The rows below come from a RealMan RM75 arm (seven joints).
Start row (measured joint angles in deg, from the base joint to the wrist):
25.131, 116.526, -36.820, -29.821, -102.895, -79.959, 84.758
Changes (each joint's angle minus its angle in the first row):
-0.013, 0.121, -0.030, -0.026, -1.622, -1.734, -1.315
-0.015, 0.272, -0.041, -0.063, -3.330, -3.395, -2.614
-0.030, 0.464, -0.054, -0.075, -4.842, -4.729, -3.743
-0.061, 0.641, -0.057, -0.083, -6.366, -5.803, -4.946
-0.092, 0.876, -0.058, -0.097, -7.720, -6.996, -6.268
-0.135, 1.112, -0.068, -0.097, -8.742, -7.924, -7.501
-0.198, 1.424, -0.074, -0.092, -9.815, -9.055, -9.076
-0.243, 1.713, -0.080, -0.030, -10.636, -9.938, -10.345
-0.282, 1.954, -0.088, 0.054, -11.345, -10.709, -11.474
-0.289, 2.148, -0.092, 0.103, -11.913, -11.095, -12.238
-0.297, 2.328, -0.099, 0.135, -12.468, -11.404, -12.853
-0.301, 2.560, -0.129, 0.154, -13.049, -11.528, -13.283
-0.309, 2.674, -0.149, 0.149, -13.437, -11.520, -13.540
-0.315, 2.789, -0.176, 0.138, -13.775, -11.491, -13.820
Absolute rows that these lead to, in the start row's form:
25.118, 116.647, -36.850, -29.847, -104.517, -81.693, 83.443
25.116, 116.798, -36.861, -29.884, -106.225, -83.354, 82.144
25.101, 116.990, -36.874, -29.896, -107.737, -84.688, 81.015
25.070, 117.167, -36.877, -29.904, -109.261, -85.762, 79.812
25.039, 117.402, -36.878, -29.918, -110.615, -86.955, 78.490
24.996, 117.638, -36.888, -29.918, -111.637, -87.883, 77.257
24.933, 117.950, -36.894, -29.913, -112.710, -89.014, 75.682
24.888, 118.239, -36.900, -29.851, -113.531, -89.897, 74.413
24.849, 118.480, -36.908, -29.767, -114.240, -90.668, 73.284
24.842, 118.674, -36.912, -29.718, -114.808, -91.054, 72.520
24.834, 118.854, -36.919, -29.686, -115.363, -91.363, 71.905
24.830, 119.086, -36.949, -29.667, -115.944, -91.487, 71.475
24.822, 119.200, -36.969, -29.672, -116.332, -91.479, 71.218
24.816, 119.315, -36.996, -29.683, -116.670, -91.450, 70.938

